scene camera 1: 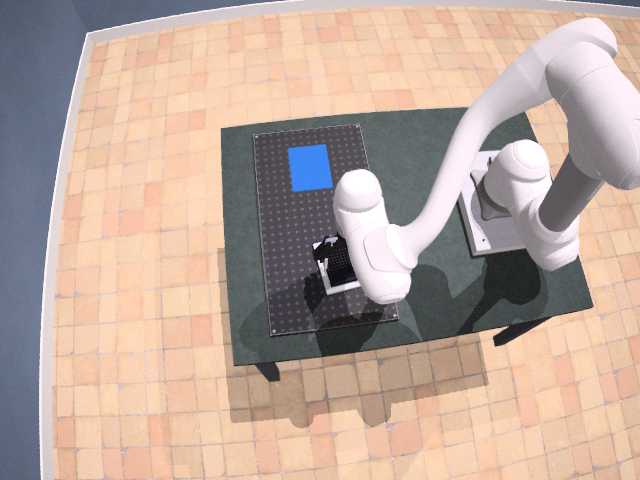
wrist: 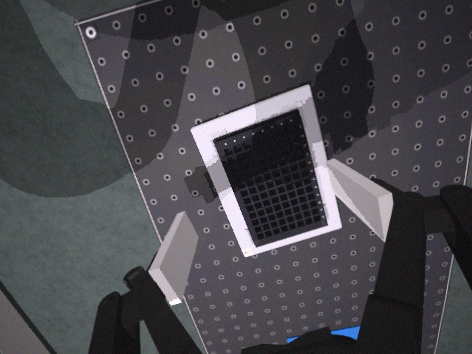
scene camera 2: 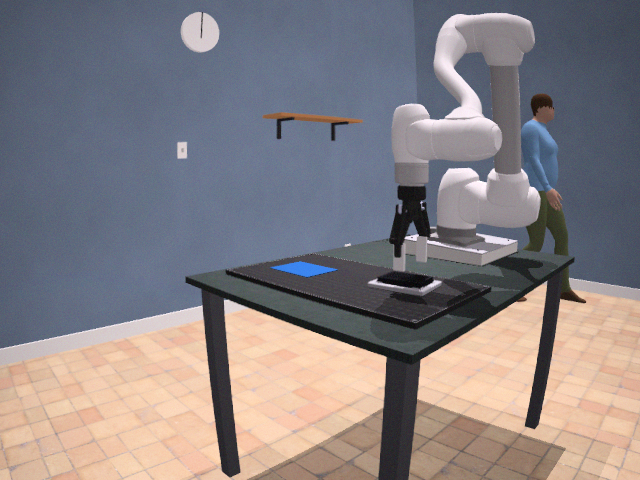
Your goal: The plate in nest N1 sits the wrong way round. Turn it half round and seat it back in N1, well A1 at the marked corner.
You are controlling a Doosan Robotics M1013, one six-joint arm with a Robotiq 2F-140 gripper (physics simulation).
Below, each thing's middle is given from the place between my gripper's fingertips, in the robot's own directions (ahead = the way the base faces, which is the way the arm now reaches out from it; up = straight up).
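Labels:
Distances counted from my hand: black well plate (scene camera 1: 339, 269), 3 cm below and 2 cm ahead; white nest (wrist: 269, 108), 5 cm below and 2 cm ahead; blue rectangle (scene camera 1: 309, 165), 5 cm below, 7 cm ahead and 35 cm to the right.

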